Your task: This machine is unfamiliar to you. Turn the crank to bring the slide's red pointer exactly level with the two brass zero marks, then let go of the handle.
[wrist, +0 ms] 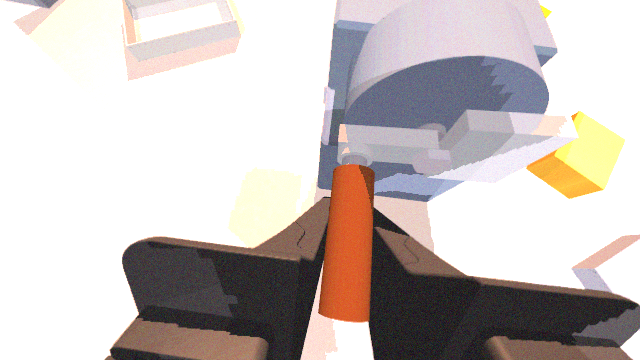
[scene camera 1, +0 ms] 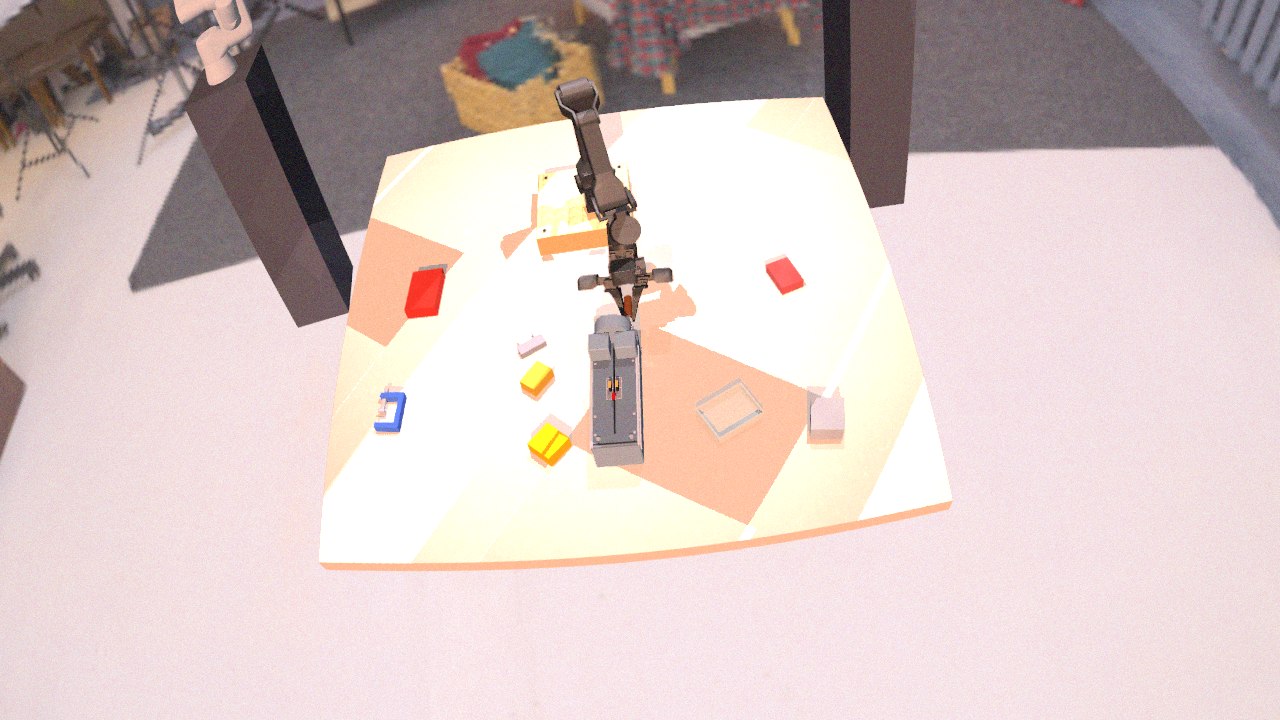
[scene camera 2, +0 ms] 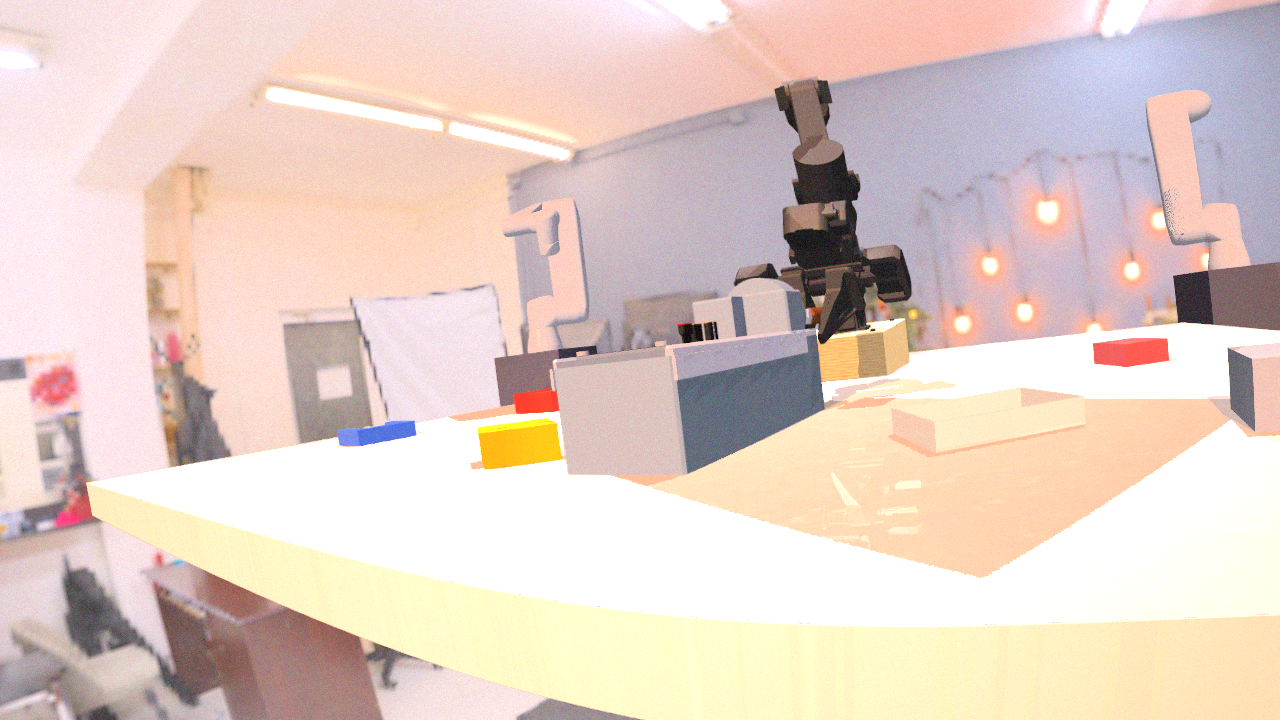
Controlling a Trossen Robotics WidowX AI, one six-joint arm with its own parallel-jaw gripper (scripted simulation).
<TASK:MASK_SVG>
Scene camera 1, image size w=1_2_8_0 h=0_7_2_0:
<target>gripper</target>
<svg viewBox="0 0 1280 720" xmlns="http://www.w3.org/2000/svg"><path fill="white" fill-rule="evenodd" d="M608 246L608 276L600 277L599 274L582 275L577 279L578 291L593 290L597 286L603 286L604 293L611 294L620 314L624 316L624 301L620 286L634 285L632 288L632 321L635 322L642 291L649 287L648 281L654 281L656 284L672 283L674 281L673 269L670 267L654 268L652 272L647 273L644 257L638 258L637 243Z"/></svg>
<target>shallow white tray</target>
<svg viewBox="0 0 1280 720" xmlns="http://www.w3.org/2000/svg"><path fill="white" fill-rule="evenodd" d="M741 383L696 409L696 415L698 415L719 443L765 417L765 412Z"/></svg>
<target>grey cube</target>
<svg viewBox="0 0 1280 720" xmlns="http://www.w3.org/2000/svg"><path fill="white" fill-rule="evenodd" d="M811 397L809 439L843 440L845 424L844 398Z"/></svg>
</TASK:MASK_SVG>
